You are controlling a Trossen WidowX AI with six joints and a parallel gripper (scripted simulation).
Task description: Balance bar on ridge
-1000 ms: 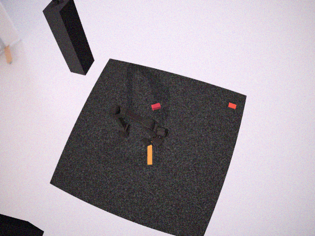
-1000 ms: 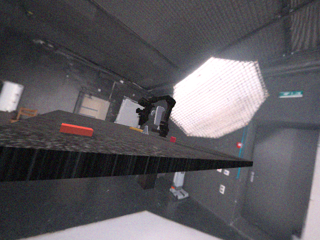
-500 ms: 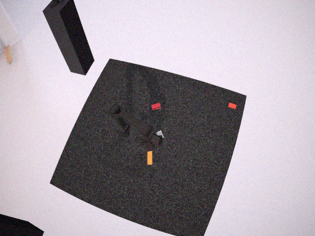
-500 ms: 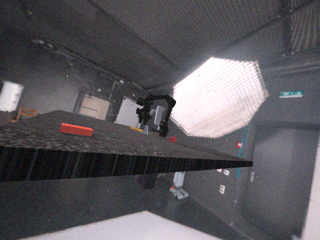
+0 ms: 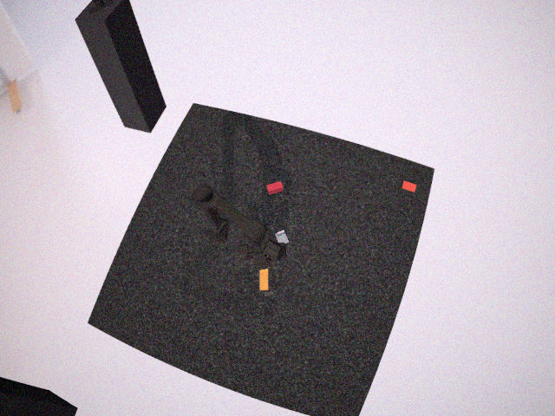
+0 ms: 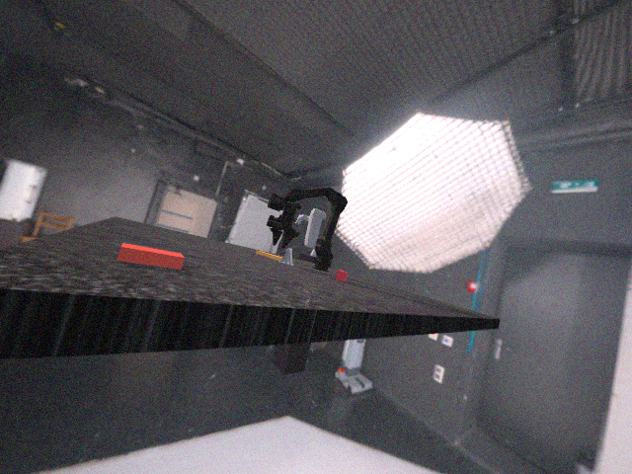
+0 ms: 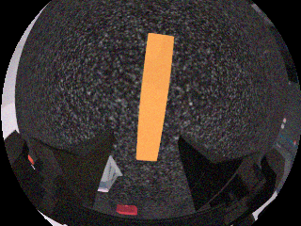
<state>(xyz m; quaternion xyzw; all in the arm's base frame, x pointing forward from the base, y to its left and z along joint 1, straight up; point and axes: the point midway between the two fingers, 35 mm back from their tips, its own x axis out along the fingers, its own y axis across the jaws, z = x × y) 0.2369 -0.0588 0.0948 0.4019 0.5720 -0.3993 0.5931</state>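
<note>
Now: the orange bar 20 mm to the right of my gripper tip and 50 mm below it. From my gripper tip the other things lie so: red block: 500 mm ahead, 560 mm to the left, 50 mm below.
</note>
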